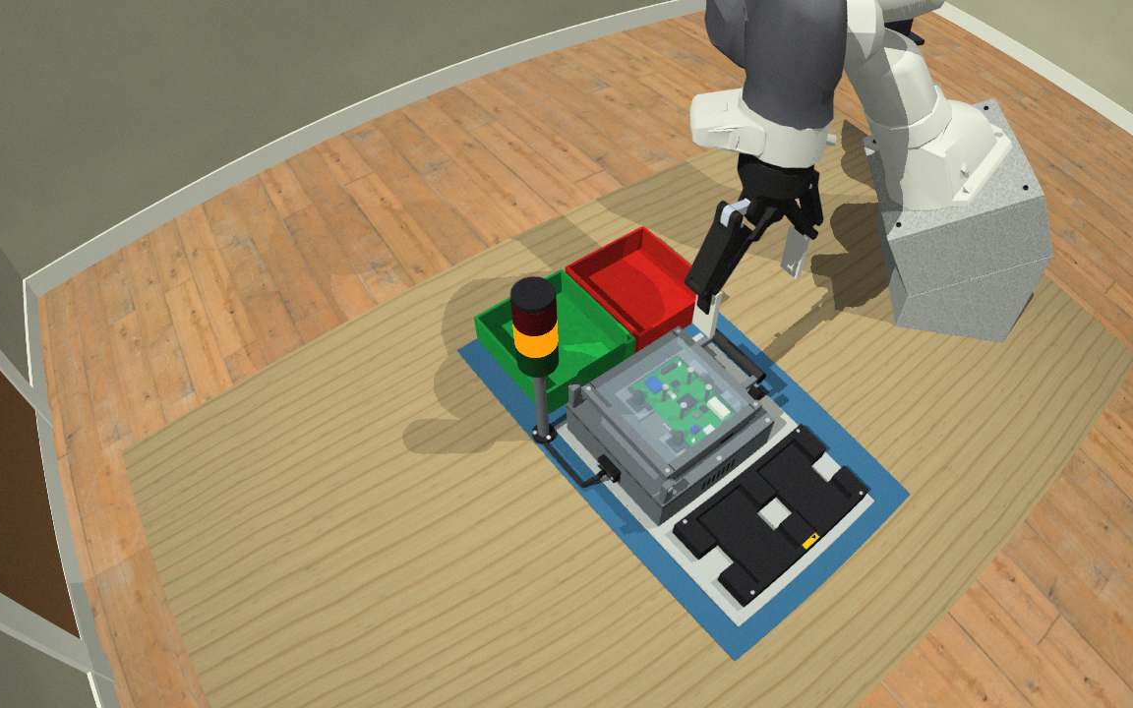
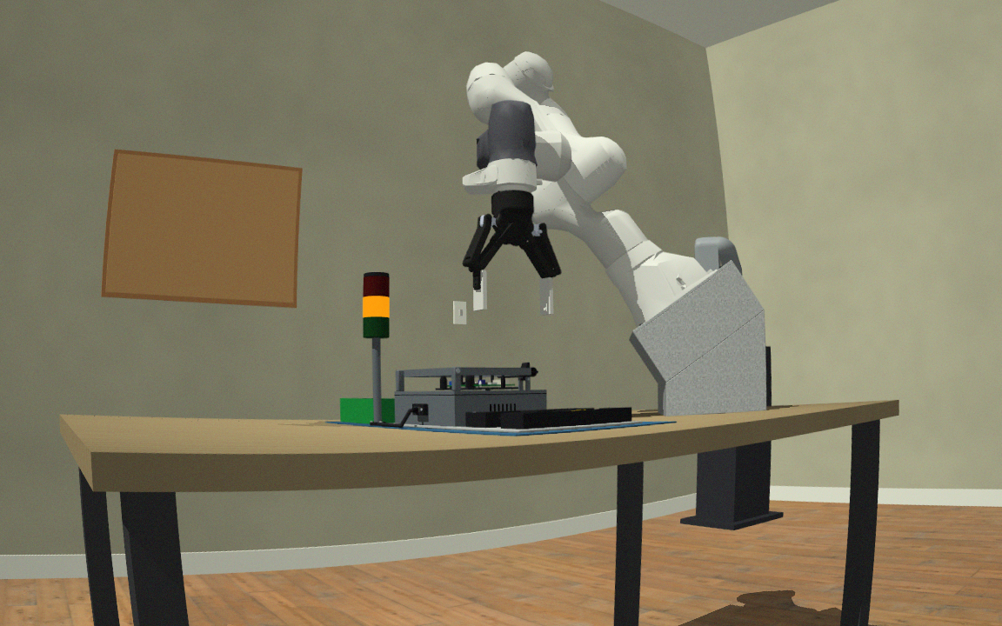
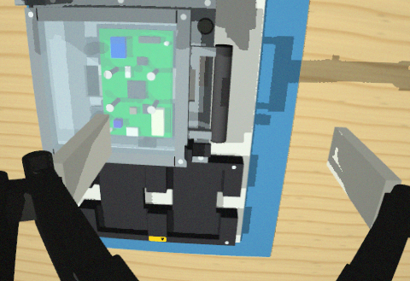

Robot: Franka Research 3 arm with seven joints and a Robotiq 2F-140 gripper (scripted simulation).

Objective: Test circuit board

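My hand is 1 cm short of the latch hook, 6 cm to the right of it and 11 cm above it. Also, from my hand: clear lid (8 cm ahead, 1 cm to the left, 11 cm below); then green circuit board (8 cm ahead, 1 cm to the left, 13 cm below); then tester plate (9 cm ahead, 2 cm to the left, 14 cm below).
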